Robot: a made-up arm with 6 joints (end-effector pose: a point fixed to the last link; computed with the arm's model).
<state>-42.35 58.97 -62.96 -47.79 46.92 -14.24</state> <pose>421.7 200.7 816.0 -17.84 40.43 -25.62</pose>
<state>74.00 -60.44 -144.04 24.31 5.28 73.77</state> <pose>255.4 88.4 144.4 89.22 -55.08 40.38</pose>
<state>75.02 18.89 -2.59 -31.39 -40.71 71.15</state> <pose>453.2 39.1 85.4 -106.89 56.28 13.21</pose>
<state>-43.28 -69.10 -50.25 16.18 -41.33 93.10</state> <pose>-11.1 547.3 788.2 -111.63 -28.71 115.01</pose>
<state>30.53 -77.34 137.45 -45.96 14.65 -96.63</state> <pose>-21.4 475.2 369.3 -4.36 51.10 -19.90</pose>
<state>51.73 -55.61 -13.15 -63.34 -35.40 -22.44</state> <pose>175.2 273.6 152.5 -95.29 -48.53 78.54</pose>
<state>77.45 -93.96 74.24 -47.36 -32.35 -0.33</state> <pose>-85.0 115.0 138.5 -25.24 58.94 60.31</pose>
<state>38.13 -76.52 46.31 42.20 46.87 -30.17</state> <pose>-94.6 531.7 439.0 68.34 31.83 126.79</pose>
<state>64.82 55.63 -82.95 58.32 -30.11 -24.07</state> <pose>315.3 -2.1 113.7 -97.53 69.99 83.39</pose>
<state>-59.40 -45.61 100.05 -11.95 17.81 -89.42</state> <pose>124.6 268.9 1094.8 112.14 4.02 -26.30</pose>
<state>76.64 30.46 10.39 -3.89 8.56 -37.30</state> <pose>459.0 118.6 41.8 -104.59 -32.23 42.35</pose>
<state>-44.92 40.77 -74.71 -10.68 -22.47 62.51</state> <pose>444.8 338.1 717.0 -34.43 69.52 56.82</pose>
